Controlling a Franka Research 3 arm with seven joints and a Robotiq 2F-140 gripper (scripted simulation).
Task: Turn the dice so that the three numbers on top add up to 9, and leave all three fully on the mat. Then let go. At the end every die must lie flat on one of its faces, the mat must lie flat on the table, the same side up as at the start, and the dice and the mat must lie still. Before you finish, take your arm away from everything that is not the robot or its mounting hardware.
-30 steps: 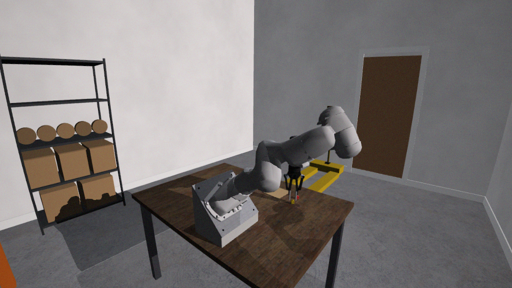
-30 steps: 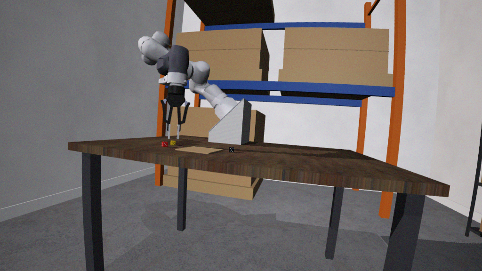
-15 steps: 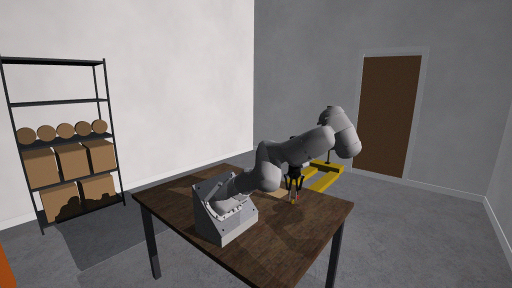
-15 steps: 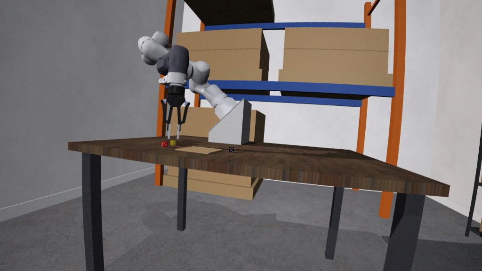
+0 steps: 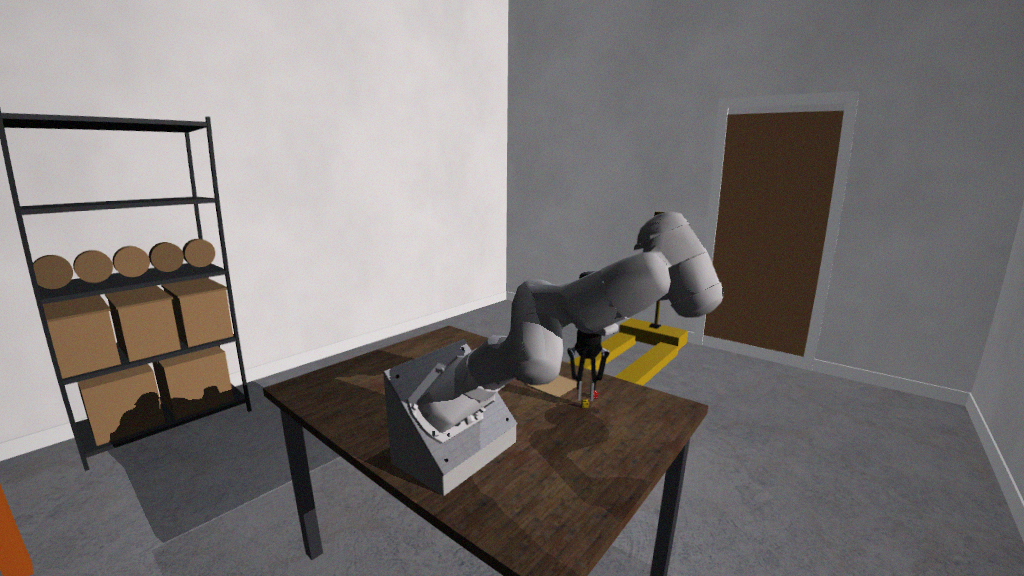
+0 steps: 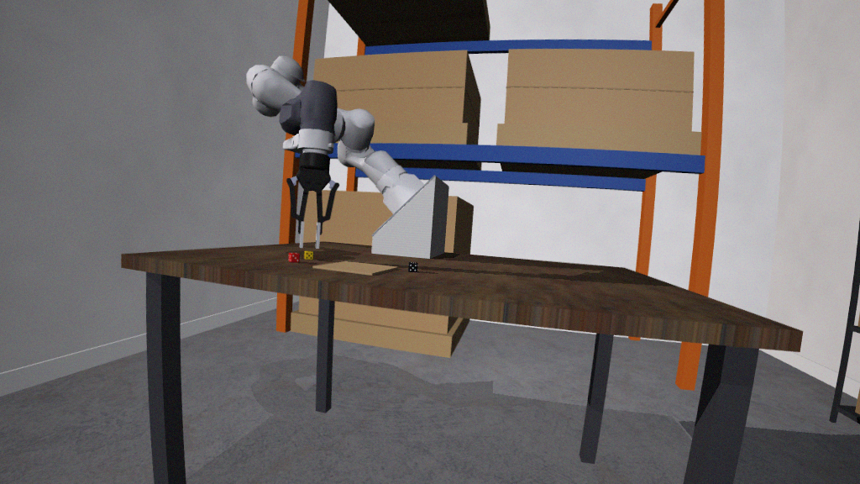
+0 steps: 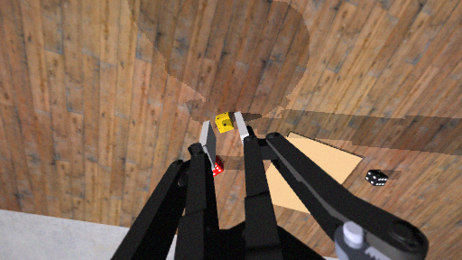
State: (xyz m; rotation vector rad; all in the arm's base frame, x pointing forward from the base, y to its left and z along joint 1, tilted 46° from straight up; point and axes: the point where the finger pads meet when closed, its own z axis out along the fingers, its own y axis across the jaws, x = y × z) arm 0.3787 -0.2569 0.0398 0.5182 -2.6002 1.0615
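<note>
Right now the yellow die is 50 mm below my hand. Also, from my hand: red die (80 mm ahead, 50 mm below); black die (280 mm to the left, 70 mm ahead, 50 mm below); tan mat (150 mm to the left, 90 mm ahead, 60 mm below).
</note>
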